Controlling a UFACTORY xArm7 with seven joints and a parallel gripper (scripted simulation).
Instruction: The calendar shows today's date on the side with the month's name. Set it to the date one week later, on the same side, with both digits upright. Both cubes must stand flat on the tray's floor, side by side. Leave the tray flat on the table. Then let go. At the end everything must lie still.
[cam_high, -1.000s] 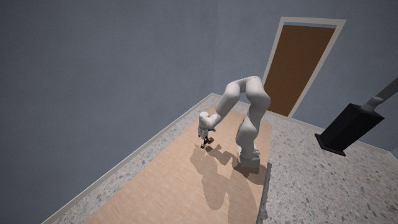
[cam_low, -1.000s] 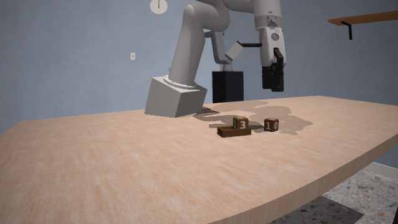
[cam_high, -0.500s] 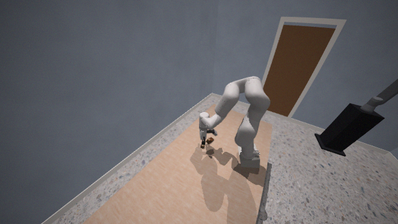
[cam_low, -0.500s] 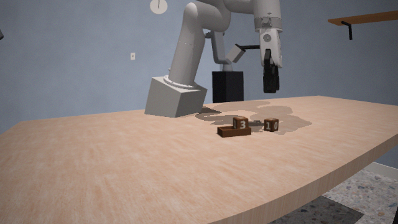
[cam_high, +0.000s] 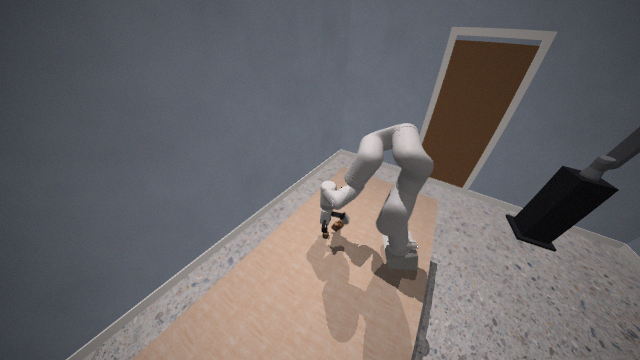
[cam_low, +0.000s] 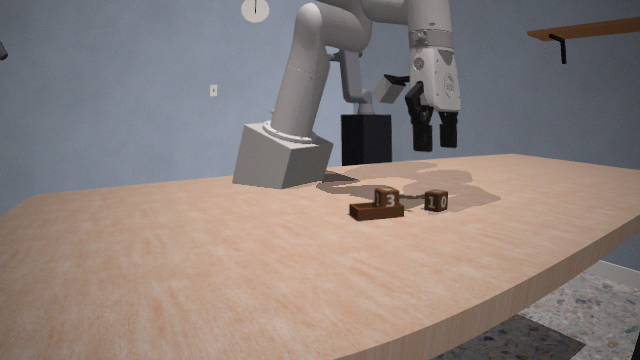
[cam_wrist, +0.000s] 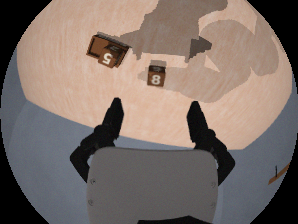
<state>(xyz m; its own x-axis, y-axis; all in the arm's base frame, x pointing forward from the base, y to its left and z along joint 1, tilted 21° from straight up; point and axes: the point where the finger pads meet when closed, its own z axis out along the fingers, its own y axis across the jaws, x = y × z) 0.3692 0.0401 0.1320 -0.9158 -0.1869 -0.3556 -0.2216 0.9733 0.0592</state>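
Right now the cube is 90 mm below my hand. Also, from my hand: brown wooden tray: 30 mm behind, 100 mm to the right, 100 mm below.
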